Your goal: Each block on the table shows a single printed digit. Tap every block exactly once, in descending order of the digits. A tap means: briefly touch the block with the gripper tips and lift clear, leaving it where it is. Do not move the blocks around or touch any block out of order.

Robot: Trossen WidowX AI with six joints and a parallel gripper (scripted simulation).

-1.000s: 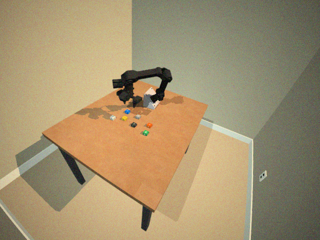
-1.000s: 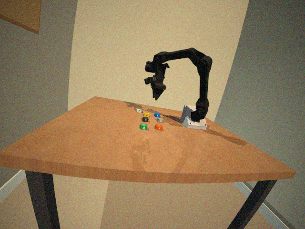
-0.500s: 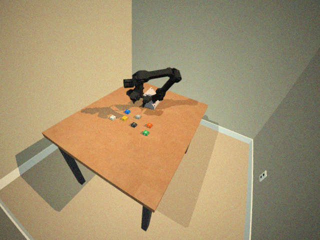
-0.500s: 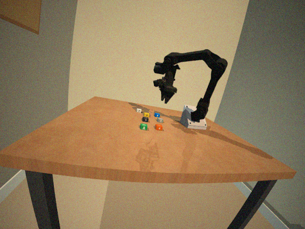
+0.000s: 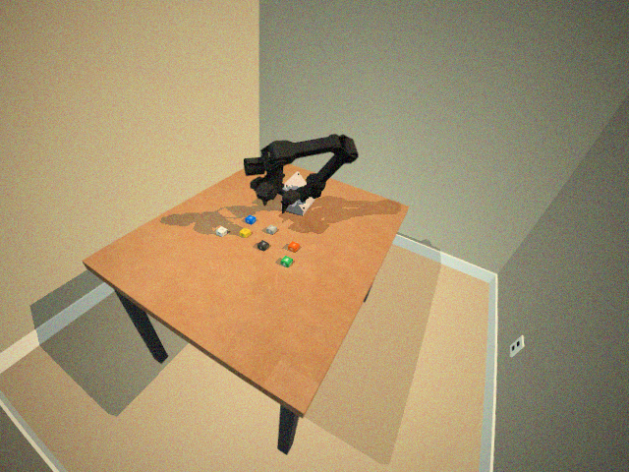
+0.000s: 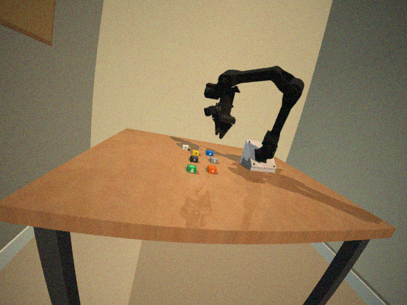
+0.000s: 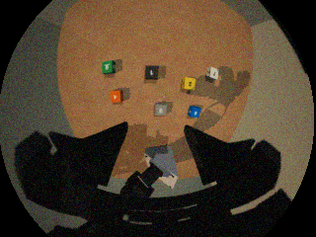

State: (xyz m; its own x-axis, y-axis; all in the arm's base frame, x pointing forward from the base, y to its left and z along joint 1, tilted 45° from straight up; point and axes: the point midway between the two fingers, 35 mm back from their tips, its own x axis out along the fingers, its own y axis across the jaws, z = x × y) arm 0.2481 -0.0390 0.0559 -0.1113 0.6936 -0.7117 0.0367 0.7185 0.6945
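Right now the green block is 130 mm to the left of my gripper tip, 110 mm below it and 110 mm ahead of it. The rest, counted from my gripper tip: yellow block (110 mm below, 90 mm to the right, 70 mm ahead); black block (110 mm below, 90 mm ahead, 10 mm to the left); grey block (110 mm below, 20 mm to the right, 10 mm behind).
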